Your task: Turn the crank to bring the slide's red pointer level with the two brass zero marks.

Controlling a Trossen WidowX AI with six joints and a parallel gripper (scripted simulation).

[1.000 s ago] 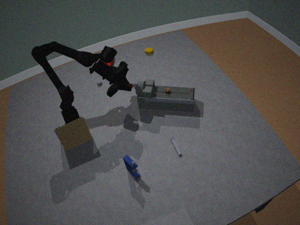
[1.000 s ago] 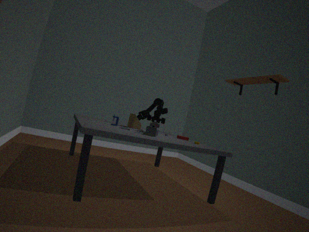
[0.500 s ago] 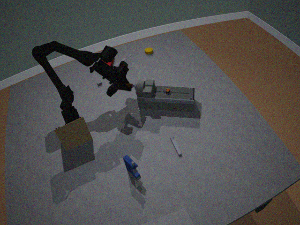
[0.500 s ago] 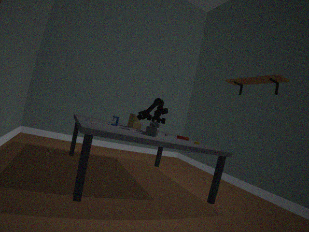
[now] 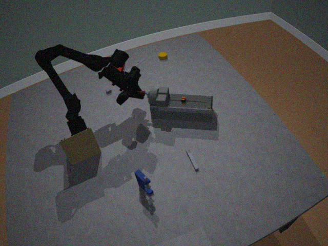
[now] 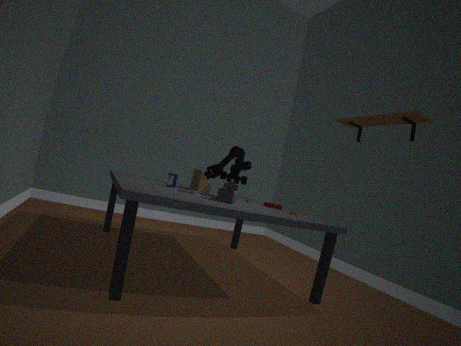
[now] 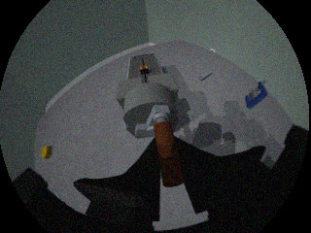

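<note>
Right now my gripper tip is 150 mm short of the red pointer, 80 mm to the left of it and 10 mm above it. Also, from my gripper tip: grey bar 320 mm to the right, 90 mm below, 70 mm ahead; then brown crank handle 20 mm above, 10 mm to the left, 10 mm behind; then small grey block 230 mm to the left, 130 mm behind, 90 mm below.
</note>
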